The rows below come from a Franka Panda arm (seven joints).
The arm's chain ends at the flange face. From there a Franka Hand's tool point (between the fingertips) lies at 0.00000 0.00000 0.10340 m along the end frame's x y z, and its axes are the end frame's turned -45 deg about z.
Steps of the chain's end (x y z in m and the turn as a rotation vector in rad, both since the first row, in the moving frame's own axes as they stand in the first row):
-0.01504, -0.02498, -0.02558, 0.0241, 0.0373, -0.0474
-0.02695, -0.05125, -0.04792, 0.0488, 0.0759, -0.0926
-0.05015, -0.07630, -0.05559, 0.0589, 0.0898, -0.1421
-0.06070, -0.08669, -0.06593, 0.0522, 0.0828, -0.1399
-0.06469, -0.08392, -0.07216, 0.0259, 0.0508, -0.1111
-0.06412, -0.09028, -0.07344, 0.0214, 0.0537, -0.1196
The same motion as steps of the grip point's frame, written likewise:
0.01154, -0.02744, -0.02568, -0.0093, 0.0434, -0.0474
0.02637, -0.05374, -0.04834, -0.0192, 0.0882, -0.0926
0.02947, -0.08794, -0.05618, -0.0218, 0.1051, -0.1421
0.02836, -0.10268, -0.06642, -0.0216, 0.0955, -0.1399
0.01929, -0.10358, -0.07233, -0.0176, 0.0542, -0.1111
0.02411, -0.10715, -0.07361, -0.0228, 0.0531, -0.1196

